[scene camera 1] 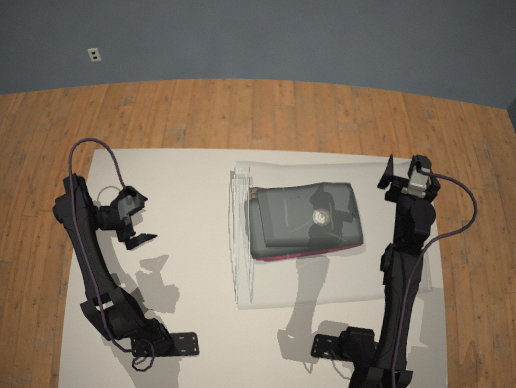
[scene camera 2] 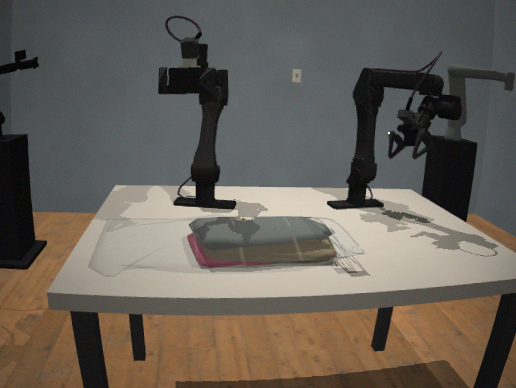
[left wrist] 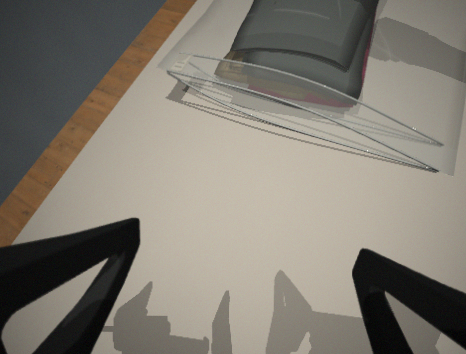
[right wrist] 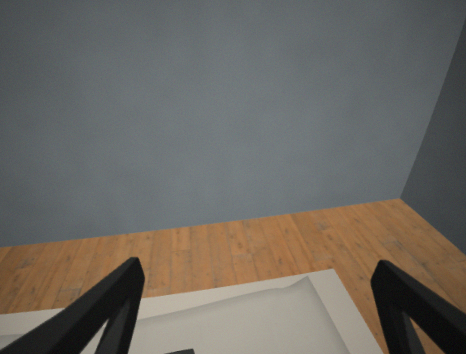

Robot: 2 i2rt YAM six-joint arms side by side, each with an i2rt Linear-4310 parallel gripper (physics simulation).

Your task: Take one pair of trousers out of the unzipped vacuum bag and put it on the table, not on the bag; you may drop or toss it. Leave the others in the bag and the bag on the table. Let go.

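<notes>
The clear vacuum bag (scene camera 1: 265,292) (scene camera 2: 112,255) (left wrist: 395,135) (right wrist: 250,320) lies flat on the table (scene camera 1: 200,200) (scene camera 2: 250,304) (left wrist: 175,165), its open mouth facing left in scene camera 1. Inside lie stacked folded trousers: a grey pair (scene camera 1: 300,220) (scene camera 2: 270,231) (left wrist: 310,30) on top, a brown pair (scene camera 2: 300,251) (left wrist: 232,67) below it and a crimson pair (scene camera 2: 200,254) at the bottom. My left gripper (scene camera 1: 150,217) (scene camera 2: 404,158) (left wrist: 247,245) is open and empty above the table, left of the mouth in scene camera 1. My right gripper (scene camera 1: 410,157) (right wrist: 256,270) is open and empty, high above the bag's closed end.
A round valve (scene camera 1: 321,216) (scene camera 2: 244,218) sits on the bag's top film over the grey pair. The right arm (scene camera 1: 402,285) (scene camera 2: 210,130) stands over the bag's right part in scene camera 1. The left arm (scene camera 1: 92,260) (scene camera 2: 365,115) reaches along the table's left side there.
</notes>
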